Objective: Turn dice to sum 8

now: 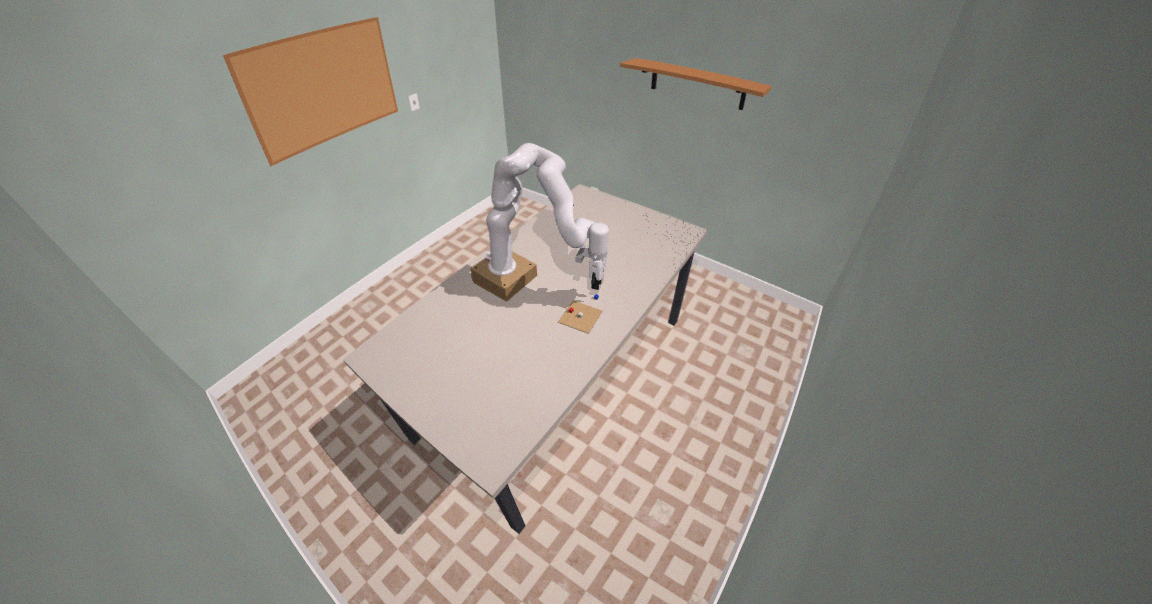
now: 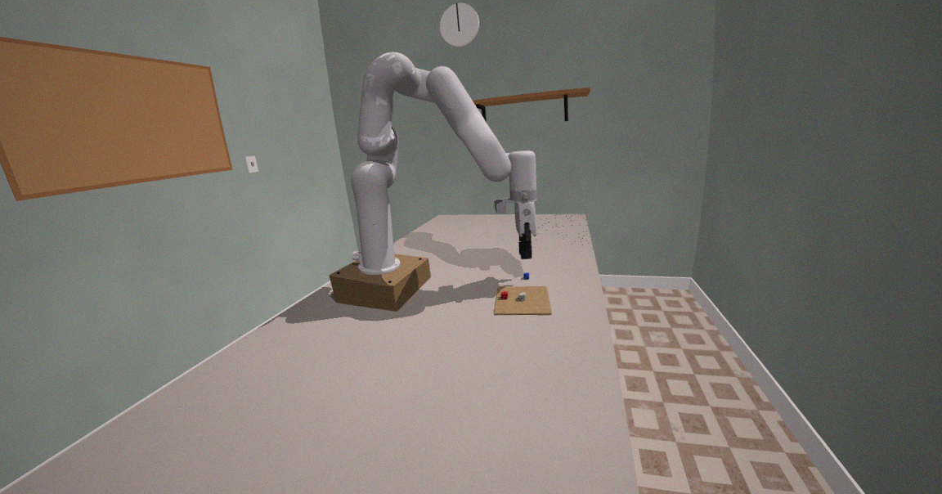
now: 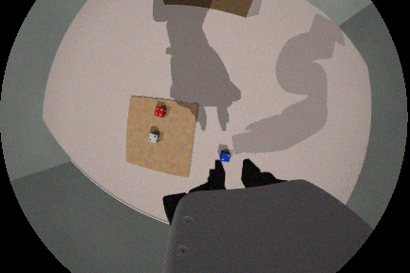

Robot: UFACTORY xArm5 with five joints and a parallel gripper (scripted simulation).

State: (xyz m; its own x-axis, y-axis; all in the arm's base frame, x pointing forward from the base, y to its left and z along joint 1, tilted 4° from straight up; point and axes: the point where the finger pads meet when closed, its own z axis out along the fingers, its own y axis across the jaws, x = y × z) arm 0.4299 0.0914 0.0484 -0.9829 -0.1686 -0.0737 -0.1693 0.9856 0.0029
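Now: the blue die 9 cm below my hand. Also, from my hand: tan mat 1 cm behind, 13 cm to the right, 9 cm below; then white die 1 cm behind, 13 cm to the right, 8 cm below; then red die 5 cm behind, 13 cm to the right, 8 cm below.
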